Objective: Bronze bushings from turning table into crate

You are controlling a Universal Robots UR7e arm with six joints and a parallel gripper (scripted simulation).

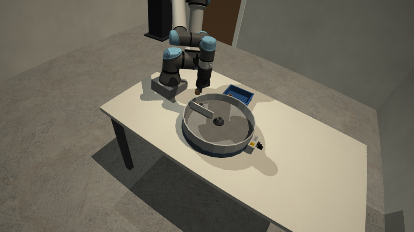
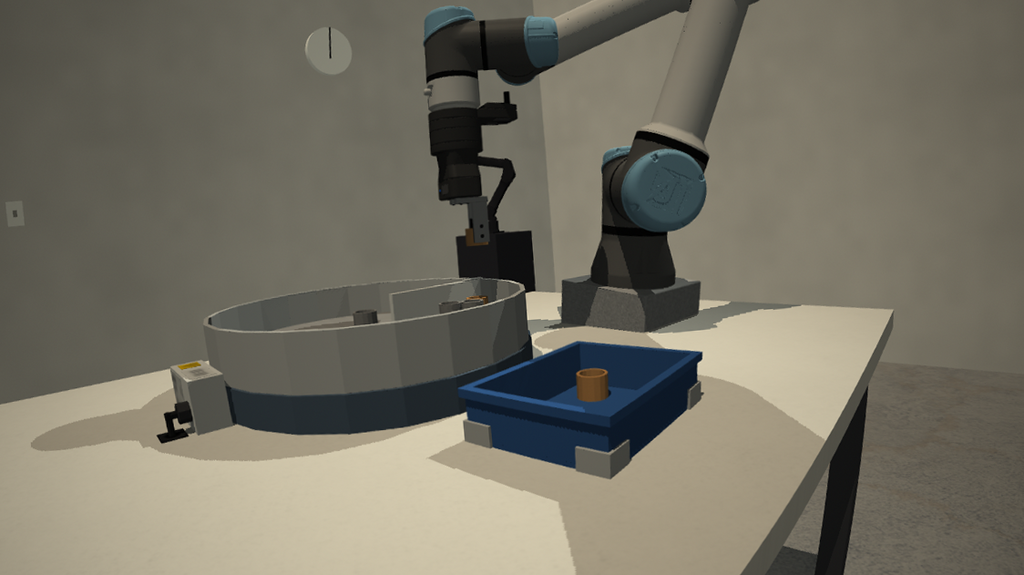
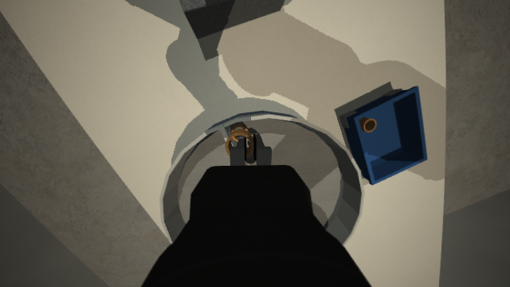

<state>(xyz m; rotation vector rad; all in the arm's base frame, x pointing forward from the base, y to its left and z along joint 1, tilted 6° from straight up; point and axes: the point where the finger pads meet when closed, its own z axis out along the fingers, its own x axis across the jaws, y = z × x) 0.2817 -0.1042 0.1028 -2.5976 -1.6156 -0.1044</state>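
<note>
Right now my hand is 170 mm short of the blue crate, 290 mm to the right of it and 150 mm above it. From my hand the other things lie so: turning table (190 mm ahead, 50 mm to the right, 130 mm below).
</note>
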